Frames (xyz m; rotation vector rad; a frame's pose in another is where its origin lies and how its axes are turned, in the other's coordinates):
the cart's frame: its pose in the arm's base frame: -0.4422 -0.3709 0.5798 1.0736 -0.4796 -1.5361
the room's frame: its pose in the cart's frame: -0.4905 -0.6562 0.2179 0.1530 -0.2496 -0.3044
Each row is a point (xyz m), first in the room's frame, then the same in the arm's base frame.
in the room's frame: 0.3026 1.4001 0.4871
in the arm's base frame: -0.9917 -0.8094 1.4715
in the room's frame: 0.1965 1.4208 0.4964
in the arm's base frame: -0.9601 -0.7329 1.5416
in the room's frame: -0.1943 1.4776 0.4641
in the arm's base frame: -0.7929 -0.4426 1.7532
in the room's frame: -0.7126 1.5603 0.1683
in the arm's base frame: -0.3478 -0.0705 1.9158
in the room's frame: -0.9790 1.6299 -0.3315
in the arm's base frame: 0.1948 0.0932 1.8496
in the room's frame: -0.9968 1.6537 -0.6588
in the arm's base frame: 0.4948 0.0830 1.7158
